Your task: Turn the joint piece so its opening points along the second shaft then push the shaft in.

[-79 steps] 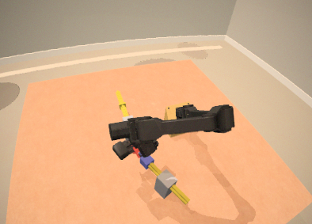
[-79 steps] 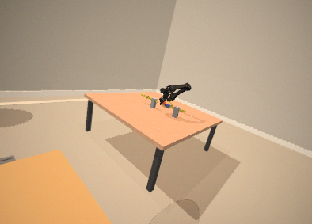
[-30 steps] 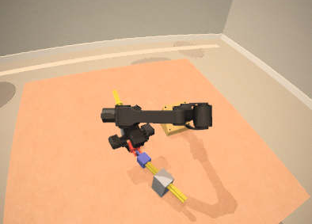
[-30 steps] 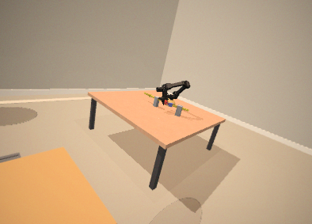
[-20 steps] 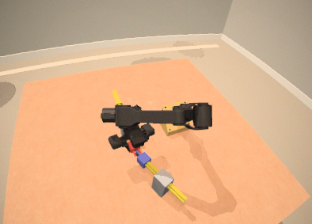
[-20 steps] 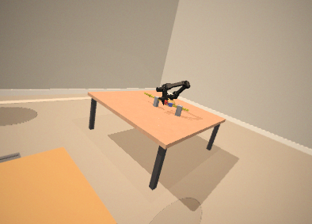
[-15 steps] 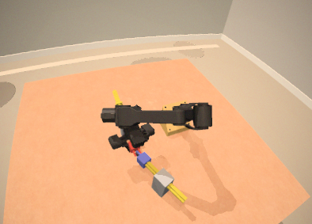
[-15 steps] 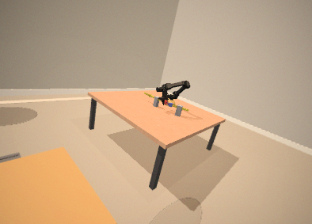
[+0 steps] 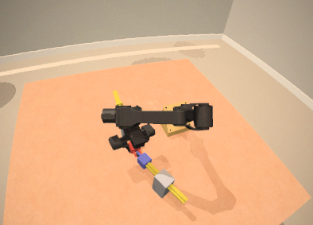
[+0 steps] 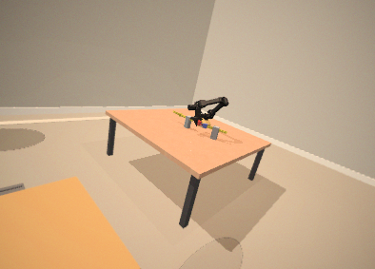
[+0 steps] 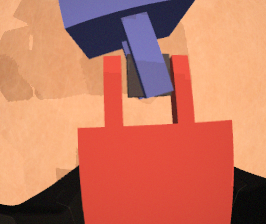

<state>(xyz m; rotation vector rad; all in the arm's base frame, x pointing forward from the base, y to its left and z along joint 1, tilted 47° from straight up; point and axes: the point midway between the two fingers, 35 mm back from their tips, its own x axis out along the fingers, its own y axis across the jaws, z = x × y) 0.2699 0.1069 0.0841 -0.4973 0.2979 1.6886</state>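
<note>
The red joint piece lies 10 mm to the left of my gripper tip and 40 mm above it.
</note>
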